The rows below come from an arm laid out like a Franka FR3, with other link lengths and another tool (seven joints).
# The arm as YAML. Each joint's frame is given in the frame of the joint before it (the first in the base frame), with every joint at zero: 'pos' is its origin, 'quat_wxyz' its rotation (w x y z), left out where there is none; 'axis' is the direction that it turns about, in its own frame. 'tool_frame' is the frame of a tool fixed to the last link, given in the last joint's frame.
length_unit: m
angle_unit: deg
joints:
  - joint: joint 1
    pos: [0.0, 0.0, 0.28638]
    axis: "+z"
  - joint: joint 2
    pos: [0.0, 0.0, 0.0]
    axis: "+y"
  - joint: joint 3
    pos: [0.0, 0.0, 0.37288]
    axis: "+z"
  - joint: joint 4
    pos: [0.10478, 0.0, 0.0]
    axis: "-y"
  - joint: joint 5
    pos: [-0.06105, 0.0, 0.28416]
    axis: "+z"
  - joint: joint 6
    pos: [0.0, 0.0, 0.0]
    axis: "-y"
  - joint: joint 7
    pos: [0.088, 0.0, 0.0]
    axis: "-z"
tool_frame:
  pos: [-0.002, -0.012, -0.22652]
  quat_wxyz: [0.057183, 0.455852, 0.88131, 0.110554]
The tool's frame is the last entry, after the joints.
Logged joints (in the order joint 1, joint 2, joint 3, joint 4, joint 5, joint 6, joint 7), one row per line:
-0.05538 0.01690 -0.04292 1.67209 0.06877 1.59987 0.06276
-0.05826 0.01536 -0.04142 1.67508 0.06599 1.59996 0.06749
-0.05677 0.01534 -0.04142 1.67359 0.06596 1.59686 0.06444
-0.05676 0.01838 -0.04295 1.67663 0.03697 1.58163 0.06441
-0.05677 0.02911 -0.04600 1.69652 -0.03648 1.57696 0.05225
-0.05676 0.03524 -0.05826 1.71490 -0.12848 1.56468 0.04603
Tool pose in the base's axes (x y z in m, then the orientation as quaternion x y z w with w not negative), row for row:
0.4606 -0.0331 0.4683 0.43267 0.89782 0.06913 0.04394
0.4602 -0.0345 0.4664 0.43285 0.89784 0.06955 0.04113
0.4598 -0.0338 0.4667 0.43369 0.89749 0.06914 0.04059
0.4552 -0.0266 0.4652 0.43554 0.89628 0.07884 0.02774
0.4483 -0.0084 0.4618 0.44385 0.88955 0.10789 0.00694
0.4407 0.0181 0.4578 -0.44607 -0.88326 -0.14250 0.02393
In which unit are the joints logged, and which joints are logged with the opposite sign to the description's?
The joints are logged in radians. Opposite sign: joint 2, joint 3, joint 4, joint 5, joint 7.
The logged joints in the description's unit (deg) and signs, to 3 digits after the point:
-3.173 -0.968 2.459 -95.804 -3.940 91.666 -3.596
-3.338 -0.880 2.373 -95.975 -3.781 91.671 -3.867
-3.253 -0.879 2.373 -95.890 -3.779 91.493 -3.692
-3.252 -1.053 2.461 -96.064 -2.118 90.621 -3.690
-3.253 -1.668 2.636 -97.203 2.090 90.353 -2.994
-3.252 -2.019 3.338 -98.257 7.361 89.650 -2.637

